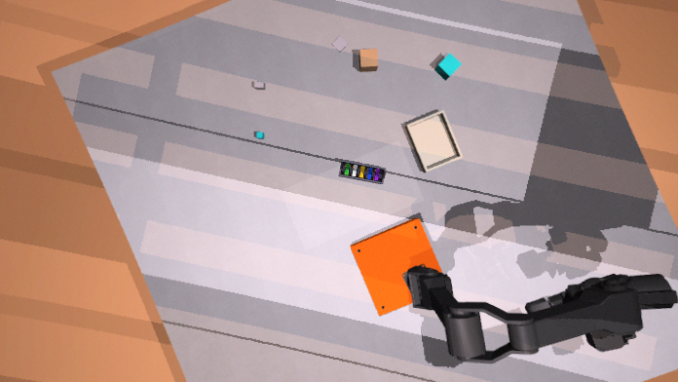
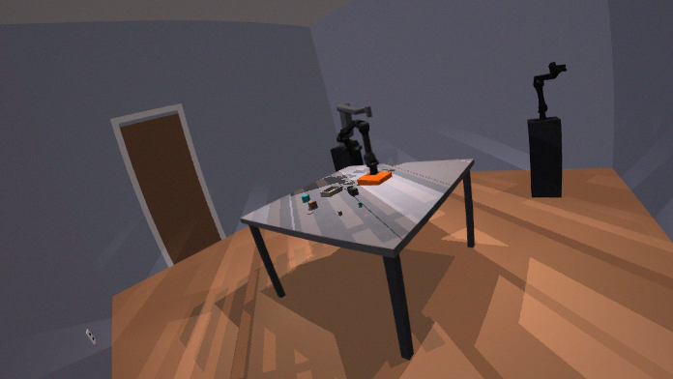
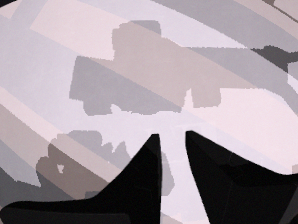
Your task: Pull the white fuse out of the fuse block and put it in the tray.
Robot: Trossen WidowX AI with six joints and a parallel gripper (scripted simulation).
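The white fuse is 49 cm ahead of my gripper tip, 26 cm to the left of it and 13 cm below it. Also, from my gripper tip: teal cube (61 cm ahead, 14 cm below, 7 cm to the right); then cream tray (46 cm ahead, 15 cm below, 5 cm to the left); then tan cube (72 cm ahead, 14 cm below, 10 cm to the left).
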